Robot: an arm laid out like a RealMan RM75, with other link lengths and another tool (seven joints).
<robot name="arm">
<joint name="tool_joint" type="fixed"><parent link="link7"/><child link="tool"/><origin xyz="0.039 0.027 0.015" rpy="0 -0.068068 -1.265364"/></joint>
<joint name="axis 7" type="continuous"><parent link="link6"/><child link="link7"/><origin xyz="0 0 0.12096"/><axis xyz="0 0 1"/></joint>
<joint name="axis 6" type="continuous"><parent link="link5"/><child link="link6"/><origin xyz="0 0 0"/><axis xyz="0 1 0"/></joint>
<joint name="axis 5" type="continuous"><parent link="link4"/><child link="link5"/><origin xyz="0 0 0.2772"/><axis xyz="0 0 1"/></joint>
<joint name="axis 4" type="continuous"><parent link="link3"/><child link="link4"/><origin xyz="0 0 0"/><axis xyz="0 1 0"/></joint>
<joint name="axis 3" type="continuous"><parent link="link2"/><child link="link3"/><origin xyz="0 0 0.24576"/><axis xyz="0 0 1"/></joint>
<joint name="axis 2" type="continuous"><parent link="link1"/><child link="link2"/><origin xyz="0 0 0"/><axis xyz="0 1 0"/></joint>
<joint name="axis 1" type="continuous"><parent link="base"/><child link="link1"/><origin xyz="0 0 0.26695"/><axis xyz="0 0 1"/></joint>
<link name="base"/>
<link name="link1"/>
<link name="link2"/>
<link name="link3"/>
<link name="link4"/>
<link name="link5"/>
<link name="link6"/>
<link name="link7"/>
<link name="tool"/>
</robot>
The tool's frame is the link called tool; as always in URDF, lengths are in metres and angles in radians. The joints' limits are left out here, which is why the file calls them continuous.
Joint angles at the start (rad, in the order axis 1, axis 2, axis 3, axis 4, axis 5, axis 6, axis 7):
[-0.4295, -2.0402, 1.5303, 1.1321, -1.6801, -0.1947, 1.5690]
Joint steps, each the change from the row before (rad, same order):
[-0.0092, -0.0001, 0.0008, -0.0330, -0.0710, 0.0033, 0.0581]
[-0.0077, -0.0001, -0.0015, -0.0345, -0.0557, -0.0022, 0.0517]
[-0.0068, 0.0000, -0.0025, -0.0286, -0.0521, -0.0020, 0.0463]
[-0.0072, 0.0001, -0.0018, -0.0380, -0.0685, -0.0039, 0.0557]
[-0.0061, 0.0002, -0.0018, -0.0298, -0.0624, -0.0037, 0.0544]
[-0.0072, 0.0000, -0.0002, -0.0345, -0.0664, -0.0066, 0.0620]
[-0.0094, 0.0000, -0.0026, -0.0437, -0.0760, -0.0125, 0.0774]
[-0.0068, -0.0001, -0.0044, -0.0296, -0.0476, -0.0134, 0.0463]
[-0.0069, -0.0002, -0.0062, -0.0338, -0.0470, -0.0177, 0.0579]
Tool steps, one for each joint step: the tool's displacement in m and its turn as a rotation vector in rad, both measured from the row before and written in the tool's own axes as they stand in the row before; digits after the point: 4 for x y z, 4 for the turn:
[-0.0016, -0.0071, 0.0024, 0.0106, -0.0016, -0.0154]
[-0.0018, -0.0088, 0.0020, 0.0152, -0.0047, -0.0087]
[-0.0008, -0.0070, 0.0016, 0.0111, -0.0019, -0.0098]
[-0.0012, -0.0099, 0.0016, 0.0156, -0.0034, -0.0179]
[-0.0006, -0.0073, 0.0012, 0.0103, -0.0011, -0.0116]
[-0.0019, -0.0084, 0.0014, 0.0117, -0.0044, -0.0077]
[-0.0022, -0.0104, 0.0014, 0.0135, -0.0060, -0.0038]
[-0.0010, -0.0064, 0.0006, 0.0055, -0.0049, -0.0059]
[-0.0015, -0.0077, 0.0003, 0.0065, -0.0059, 0.0044]

